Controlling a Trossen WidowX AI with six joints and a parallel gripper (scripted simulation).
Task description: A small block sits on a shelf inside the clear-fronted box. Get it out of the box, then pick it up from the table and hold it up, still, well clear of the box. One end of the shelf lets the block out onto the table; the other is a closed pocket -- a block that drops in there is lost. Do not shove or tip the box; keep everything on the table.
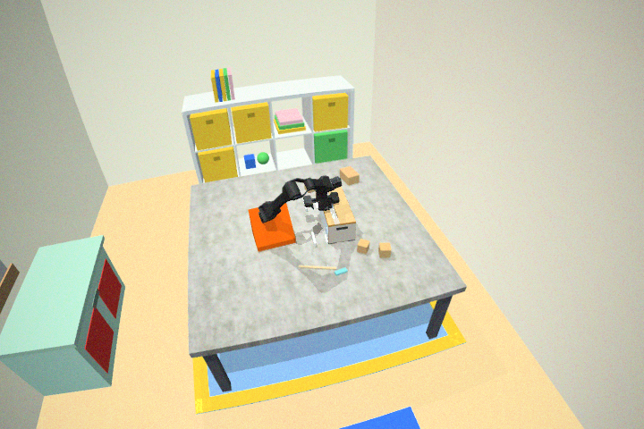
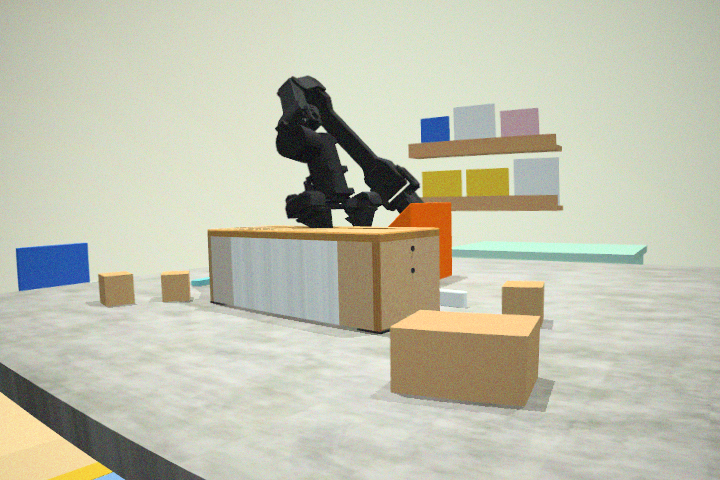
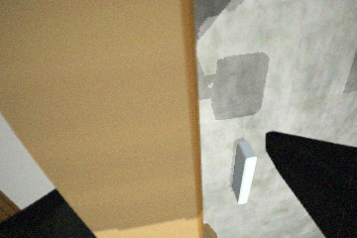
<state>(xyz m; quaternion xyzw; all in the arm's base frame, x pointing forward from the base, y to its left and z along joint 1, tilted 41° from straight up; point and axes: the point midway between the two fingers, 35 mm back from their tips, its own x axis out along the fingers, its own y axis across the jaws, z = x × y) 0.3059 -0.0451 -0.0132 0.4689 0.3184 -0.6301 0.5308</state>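
My gripper tip is now 30 mm short of the wooden box, 20 mm to the left of it and 20 mm above it. The rest, counted from my gripper tip: cyan piece: 80 mm behind, 410 mm to the right, 80 mm below; then blue block: 60 mm ahead, 10 mm to the left; then thin stick: 170 mm behind, 330 mm to the right, 80 mm below.
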